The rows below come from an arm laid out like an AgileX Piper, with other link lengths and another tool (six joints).
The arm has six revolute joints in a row. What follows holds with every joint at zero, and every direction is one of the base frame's. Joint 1 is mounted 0.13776 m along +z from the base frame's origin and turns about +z. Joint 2 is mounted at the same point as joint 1 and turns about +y. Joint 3 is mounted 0.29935 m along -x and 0.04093 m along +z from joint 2 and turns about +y. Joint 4 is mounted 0.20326 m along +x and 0.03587 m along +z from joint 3 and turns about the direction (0.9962, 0, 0.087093). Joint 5 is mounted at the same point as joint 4 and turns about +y. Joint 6 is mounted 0.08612 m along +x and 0.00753 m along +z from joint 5 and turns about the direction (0.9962, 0, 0.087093). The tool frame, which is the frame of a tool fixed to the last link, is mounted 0.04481 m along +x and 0.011 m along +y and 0.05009 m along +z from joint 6; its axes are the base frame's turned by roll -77.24, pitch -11.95 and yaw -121.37 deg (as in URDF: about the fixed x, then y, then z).
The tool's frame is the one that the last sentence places.
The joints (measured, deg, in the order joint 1, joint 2, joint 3, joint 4, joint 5, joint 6), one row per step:
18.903, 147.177, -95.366, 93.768, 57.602, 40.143
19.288, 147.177, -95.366, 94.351, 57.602, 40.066
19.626, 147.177, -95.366, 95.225, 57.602, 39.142
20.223, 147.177, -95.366, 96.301, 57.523, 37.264
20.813, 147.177, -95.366, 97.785, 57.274, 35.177
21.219, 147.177, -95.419, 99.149, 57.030, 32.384
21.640, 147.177, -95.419, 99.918, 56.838, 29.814
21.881, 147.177, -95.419, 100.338, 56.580, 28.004
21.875, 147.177, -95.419, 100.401, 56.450, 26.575
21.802, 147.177, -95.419, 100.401, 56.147, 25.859
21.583, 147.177, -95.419, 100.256, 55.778, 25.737
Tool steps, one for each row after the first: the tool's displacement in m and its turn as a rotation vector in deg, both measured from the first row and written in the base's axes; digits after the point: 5 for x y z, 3 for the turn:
-0.00101, 0.00328, 0.00067, 0.368, 0.059, -0.013
-0.00086, 0.00637, 0.00189, 0.827, -0.603, 0.006
-0.00082, 0.01140, 0.00351, 1.245, -2.119, 0.399
0.00004, 0.01629, 0.00546, 1.755, -3.758, 0.419
0.00227, 0.01973, 0.00776, 2.093, -6.130, 0.558
0.00331, 0.02299, 0.00926, 2.100, -8.372, 1.108
0.00432, 0.02462, 0.01006, 1.925, -9.992, 1.454
0.00563, 0.02443, 0.01053, 1.670, -11.328, 1.787
0.00693, 0.02342, 0.01042, 1.325, -12.027, 1.769
0.00842, 0.02112, 0.00983, 0.908, -12.212, 1.488

